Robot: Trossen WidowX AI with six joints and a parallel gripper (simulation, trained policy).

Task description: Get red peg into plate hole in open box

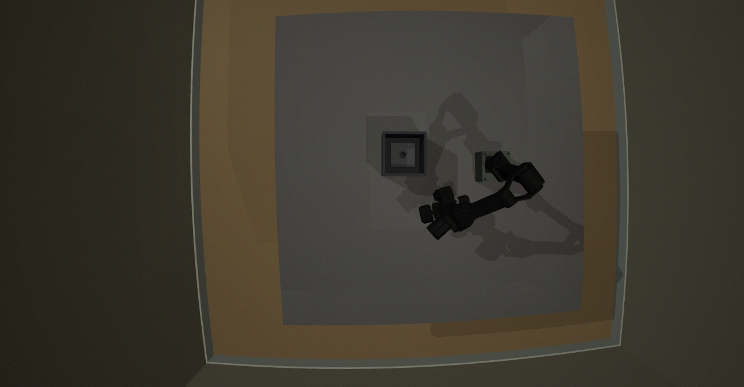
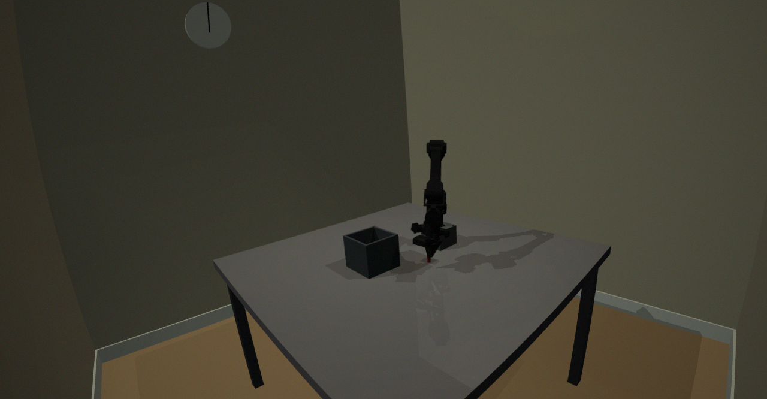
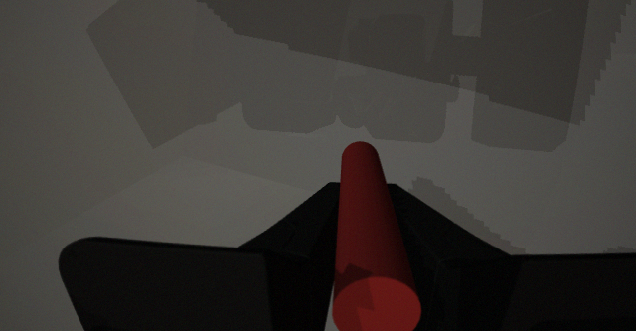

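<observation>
Right now the light plate is 19 cm to the right of my gripper tip, 14 cm ahead of it and 1 cm below it. Round my gripper tip: red peg (2 cm above, 1 cm to the right).
</observation>
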